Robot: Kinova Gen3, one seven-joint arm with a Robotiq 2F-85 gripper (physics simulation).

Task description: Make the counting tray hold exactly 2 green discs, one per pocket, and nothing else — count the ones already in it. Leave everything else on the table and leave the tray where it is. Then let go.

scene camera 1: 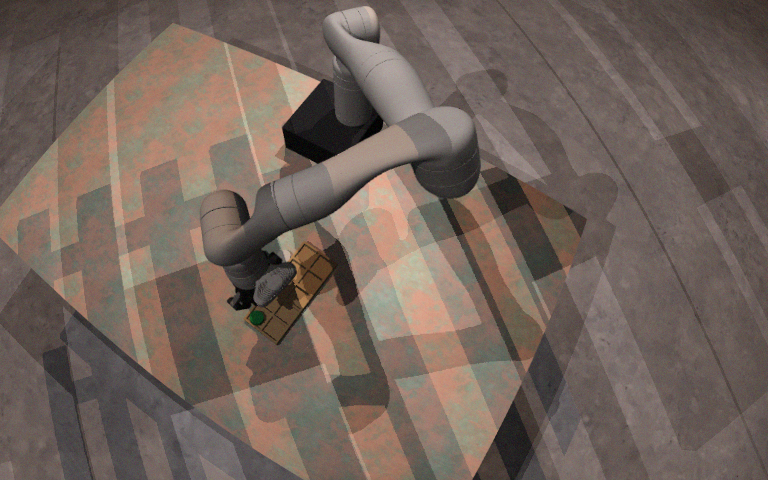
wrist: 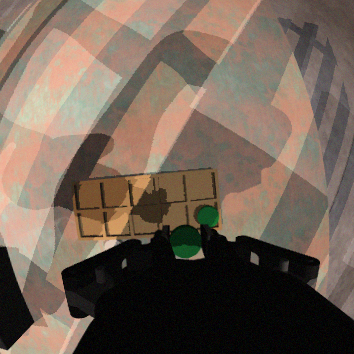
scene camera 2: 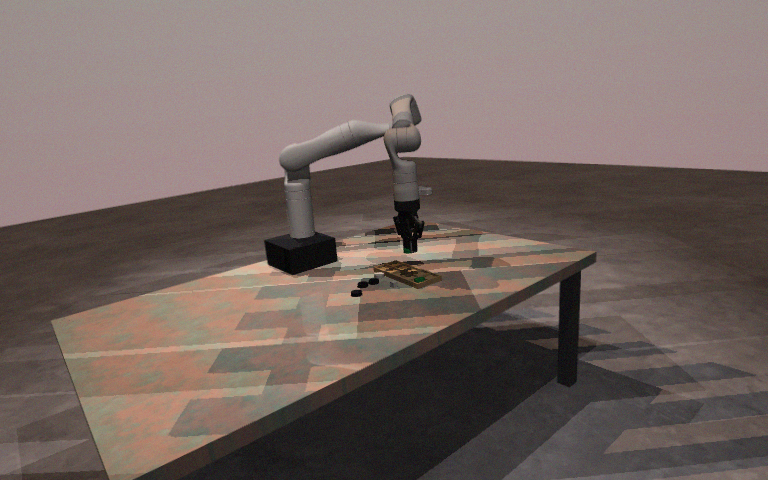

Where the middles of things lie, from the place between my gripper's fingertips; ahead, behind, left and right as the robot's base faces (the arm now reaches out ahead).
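The wooden counting tray [scene camera 1: 313, 268] is there in my sight, 90 mm below my hand, 50 mm behind it and 20 mm to the left of it.
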